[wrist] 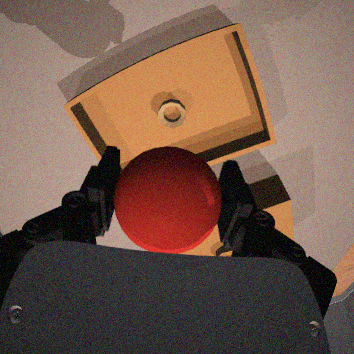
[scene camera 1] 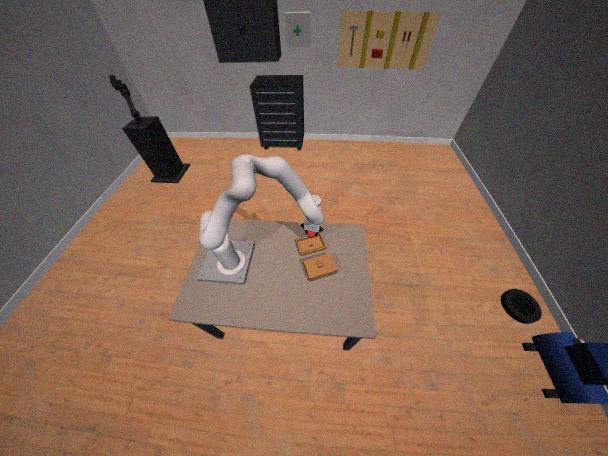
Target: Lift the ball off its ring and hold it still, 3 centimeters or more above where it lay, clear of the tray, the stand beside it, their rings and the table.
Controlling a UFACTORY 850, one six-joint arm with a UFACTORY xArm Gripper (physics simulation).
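The red ball (scene camera 1: 311, 234) (wrist: 167, 200) is held between the two black fingers of my gripper (scene camera 1: 312, 232) (wrist: 169, 173), which is shut on it. The ball hangs in the air above the tray, apart from it. The orange tray (scene camera 1: 312, 251) (wrist: 215, 75) has raised walls, and its small ring (scene camera 1: 311, 245) (wrist: 171, 112) is bare, with a gap between it and the ball. The orange stand (scene camera 1: 329, 270) (wrist: 282, 220) is beside the tray, with its own ring (scene camera 1: 320, 265) on top. In the wrist view the ball and gripper hide much of the stand.
The grey table (scene camera 1: 280, 305) carries the arm's base plate (scene camera 1: 210, 272) at the left. The tray is near the table's back edge, and the stand is in front of it. A dark drawer cabinet (scene camera 1: 280, 111) stands on the floor by the back wall.
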